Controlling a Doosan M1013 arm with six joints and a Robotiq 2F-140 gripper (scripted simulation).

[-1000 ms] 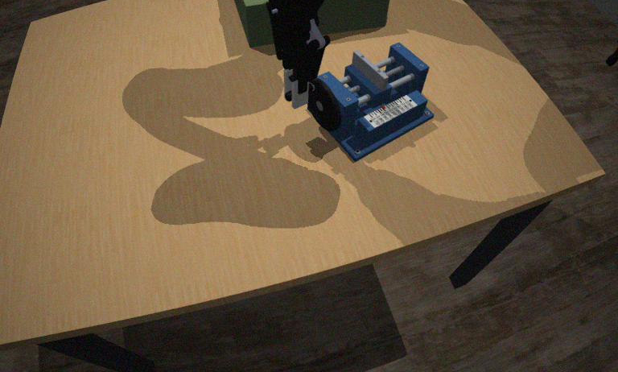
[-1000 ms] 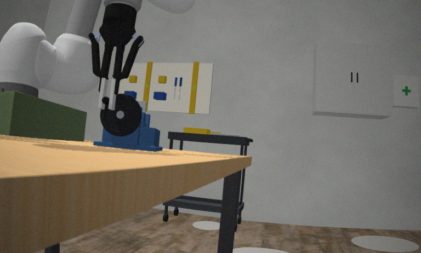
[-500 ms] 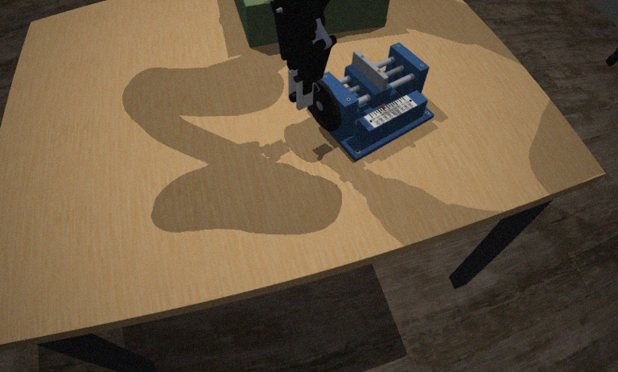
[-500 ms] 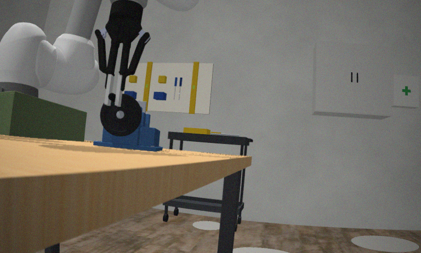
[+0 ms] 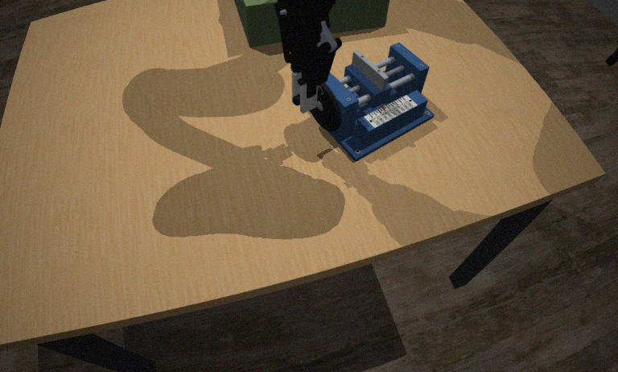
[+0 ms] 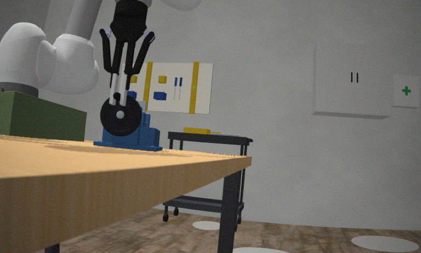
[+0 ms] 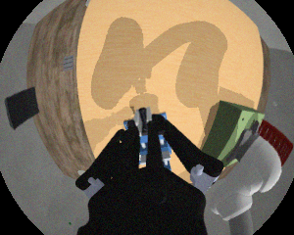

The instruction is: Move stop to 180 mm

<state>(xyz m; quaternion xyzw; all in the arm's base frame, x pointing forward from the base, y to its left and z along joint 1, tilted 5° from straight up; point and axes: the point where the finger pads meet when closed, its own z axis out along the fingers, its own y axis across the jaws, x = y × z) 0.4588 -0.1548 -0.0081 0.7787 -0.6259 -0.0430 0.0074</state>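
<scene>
Right now my hand is 20 mm to the right of the handwheel and 20 mm above it. From my hand the other things lie so: stop plate (130 mm to the left, 40 mm below, 20 mm behind).
</scene>
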